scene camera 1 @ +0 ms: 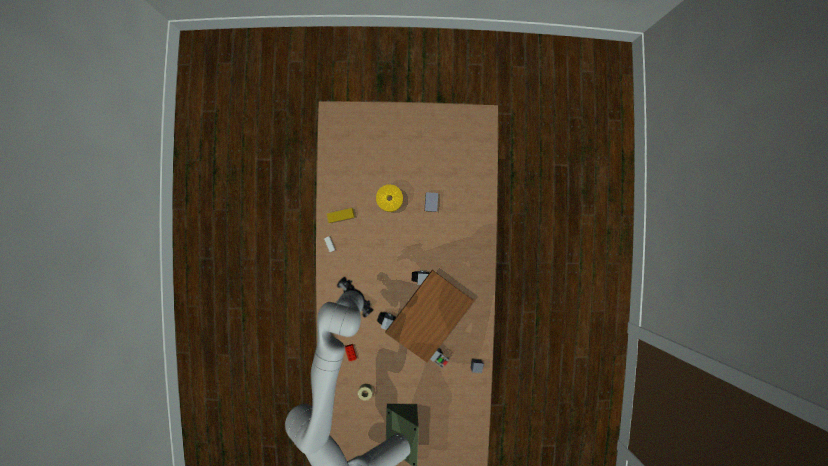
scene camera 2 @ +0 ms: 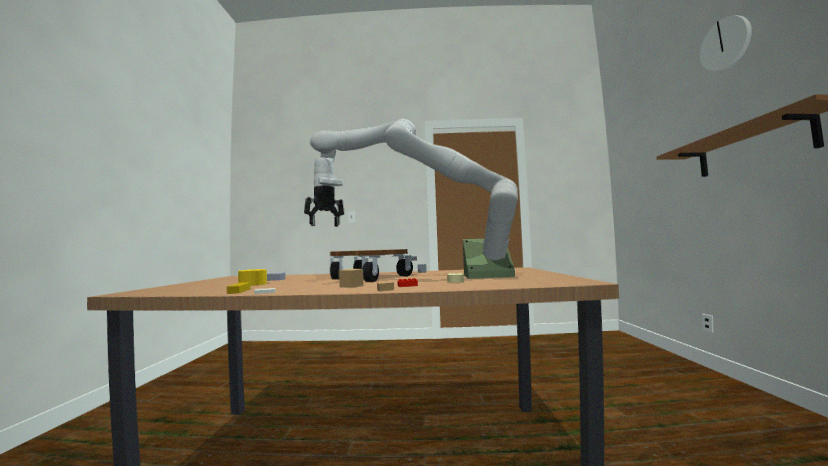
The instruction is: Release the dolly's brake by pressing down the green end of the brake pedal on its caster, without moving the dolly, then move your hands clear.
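The dolly (scene camera 1: pixel 431 315) (scene camera 2: pixel 369 252) has a brown wooden deck on casters and stands turned at an angle on the table. The brake pedal (scene camera 1: pixel 440 359) sits on the caster at the deck's lower corner in the overhead view, with a small green part and red beside it. It is too small to tell which end is down. In the side view the pedal's colours cannot be made out. My gripper (scene camera 1: pixel 355 296) (scene camera 2: pixel 324 222) is open and empty, pointing down, high above the table. It is left of the dolly in the overhead view, away from the pedal.
A grey cube (scene camera 1: pixel 476 365) (scene camera 2: pixel 421 268) stands near the pedal caster. A red brick (scene camera 1: pixel 350 352) (scene camera 2: pixel 407 282), a cream ring (scene camera 1: pixel 365 392) (scene camera 2: pixel 455 277) and a tan block (scene camera 2: pixel 351 278) lie around. A yellow ring (scene camera 1: pixel 379 198) and grey box (scene camera 1: pixel 431 202) are farther up. My green base (scene camera 2: pixel 488 269) is at the right.
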